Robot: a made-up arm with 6 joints.
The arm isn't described. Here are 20 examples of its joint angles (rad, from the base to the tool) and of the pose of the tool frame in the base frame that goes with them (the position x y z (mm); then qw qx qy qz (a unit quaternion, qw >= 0)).
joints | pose
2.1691 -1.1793 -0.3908 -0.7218 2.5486 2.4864 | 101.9 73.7 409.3 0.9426 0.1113 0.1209 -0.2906
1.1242 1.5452 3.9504 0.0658 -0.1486 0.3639 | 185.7 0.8 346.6 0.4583 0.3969 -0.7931 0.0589
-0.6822 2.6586 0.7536 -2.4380 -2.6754 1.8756 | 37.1 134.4 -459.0 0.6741 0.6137 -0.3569 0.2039
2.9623 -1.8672 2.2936 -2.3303 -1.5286 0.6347 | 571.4 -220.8 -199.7 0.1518 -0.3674 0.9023 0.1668
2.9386 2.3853 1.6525 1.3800 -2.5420 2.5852 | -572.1 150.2 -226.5 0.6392 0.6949 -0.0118 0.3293
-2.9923 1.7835 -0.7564 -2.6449 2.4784 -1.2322 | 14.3 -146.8 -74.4 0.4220 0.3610 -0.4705 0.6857
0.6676 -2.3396 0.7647 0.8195 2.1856 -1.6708 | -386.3 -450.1 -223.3 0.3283 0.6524 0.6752 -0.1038
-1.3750 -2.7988 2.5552 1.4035 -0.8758 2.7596 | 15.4 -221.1 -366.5 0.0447 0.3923 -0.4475 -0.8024
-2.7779 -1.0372 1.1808 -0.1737 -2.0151 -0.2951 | 380.0 321.1 577.3 0.2652 -0.0691 -0.1156 -0.9547
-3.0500 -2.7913 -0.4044 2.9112 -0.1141 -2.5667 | 399.6 -127.1 6.2 0.1528 0.9347 0.0005 0.3210
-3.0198 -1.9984 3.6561 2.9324 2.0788 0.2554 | 34.6 -160.8 -188.1 0.9558 -0.2055 0.2103 0.0079
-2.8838 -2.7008 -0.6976 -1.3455 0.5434 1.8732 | 122.1 70.9 189.1 0.2877 0.7597 0.1897 0.5515
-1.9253 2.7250 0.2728 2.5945 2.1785 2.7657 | 157.4 13.3 -468.0 0.5331 -0.6458 -0.2778 -0.4708
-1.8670 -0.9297 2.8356 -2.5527 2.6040 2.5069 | 307.4 530.1 201.9 0.5397 -0.0852 -0.7165 -0.4337
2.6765 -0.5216 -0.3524 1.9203 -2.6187 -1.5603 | -147.5 9.9 624.6 0.9823 0.1868 -0.0089 0.0136
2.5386 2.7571 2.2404 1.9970 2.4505 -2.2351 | -445.7 222.8 -224.7 0.6733 0.4600 -0.3990 -0.4193
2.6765 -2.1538 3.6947 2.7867 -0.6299 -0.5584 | -112.9 -119.1 -153.2 0.2097 -0.2654 -0.8618 0.3780
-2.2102 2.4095 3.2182 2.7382 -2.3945 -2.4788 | -120.6 -420.4 158.2 0.3975 0.7218 0.5225 0.2190
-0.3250 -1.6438 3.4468 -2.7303 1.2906 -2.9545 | -211.1 233.1 -240.3 0.3045 -0.0802 0.9487 0.0277
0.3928 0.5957 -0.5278 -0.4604 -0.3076 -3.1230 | 304.2 -36.4 65.1 0.0739 -0.7391 -0.0608 0.6668
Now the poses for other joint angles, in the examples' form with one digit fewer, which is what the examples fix.
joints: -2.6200 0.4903 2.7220 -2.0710 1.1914 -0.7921
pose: -20 -104 773 0.478 -0.120 -0.716 0.494
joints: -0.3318 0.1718 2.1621 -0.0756 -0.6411 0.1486
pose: -118 -136 764 0.767 -0.151 -0.609 -0.138
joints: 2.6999 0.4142 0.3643 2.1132 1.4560 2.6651
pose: -469 126 556 0.049 0.525 -0.645 -0.553
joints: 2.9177 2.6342 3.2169 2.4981 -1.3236 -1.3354
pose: -409 -44 95 0.738 0.359 -0.291 0.492
